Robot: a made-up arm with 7 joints.
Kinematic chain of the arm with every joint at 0, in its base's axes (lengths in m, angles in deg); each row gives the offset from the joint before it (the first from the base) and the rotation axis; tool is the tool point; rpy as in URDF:
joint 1: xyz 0 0 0.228 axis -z
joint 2: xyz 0 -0.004 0.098 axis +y
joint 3: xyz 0 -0.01 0.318 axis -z
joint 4: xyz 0 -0.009 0.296 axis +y
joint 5: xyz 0 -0.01 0.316 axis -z
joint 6: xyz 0 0 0.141 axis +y
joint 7: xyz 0 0 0.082 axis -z
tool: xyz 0 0 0 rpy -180 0 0
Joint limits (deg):
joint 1: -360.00..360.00
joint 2: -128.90..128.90
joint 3: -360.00..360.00
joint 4: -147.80..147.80
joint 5: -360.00..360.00
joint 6: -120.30..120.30
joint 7: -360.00..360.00
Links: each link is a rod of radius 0.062 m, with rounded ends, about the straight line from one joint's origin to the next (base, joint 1, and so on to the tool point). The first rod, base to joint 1, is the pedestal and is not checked.
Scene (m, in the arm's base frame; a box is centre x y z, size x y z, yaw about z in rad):
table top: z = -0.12
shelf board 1: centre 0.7 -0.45 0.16 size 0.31 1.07 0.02 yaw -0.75
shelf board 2: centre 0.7 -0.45 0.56 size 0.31 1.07 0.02 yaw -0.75
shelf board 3: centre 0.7 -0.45 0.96 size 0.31 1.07 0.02 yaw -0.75
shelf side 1: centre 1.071 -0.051 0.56 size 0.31 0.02 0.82 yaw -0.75
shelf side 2: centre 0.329 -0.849 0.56 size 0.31 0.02 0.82 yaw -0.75
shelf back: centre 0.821 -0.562 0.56 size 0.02 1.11 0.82 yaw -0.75
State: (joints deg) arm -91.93 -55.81 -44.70 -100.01 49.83 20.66 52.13
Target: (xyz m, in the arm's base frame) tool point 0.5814 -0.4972 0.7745
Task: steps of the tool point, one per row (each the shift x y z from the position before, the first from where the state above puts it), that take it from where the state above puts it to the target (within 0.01 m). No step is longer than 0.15 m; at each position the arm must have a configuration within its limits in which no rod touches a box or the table.
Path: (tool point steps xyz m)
1: -0.0635 0.0522 -0.0006
2: -0.0640 0.0591 -0.0005
3: -0.0628 0.0659 0.0011
4: 0.0324 -0.0095 0.1001
5: 0.0344 0.0195 0.1107
6: 0.0322 0.0523 0.1137
7: 0.0255 0.0865 0.1078
8: 0.0762 -0.0630 0.0135
9: 0.0712 -0.0636 0.0016
10: 0.0632 -0.0695 -0.0151

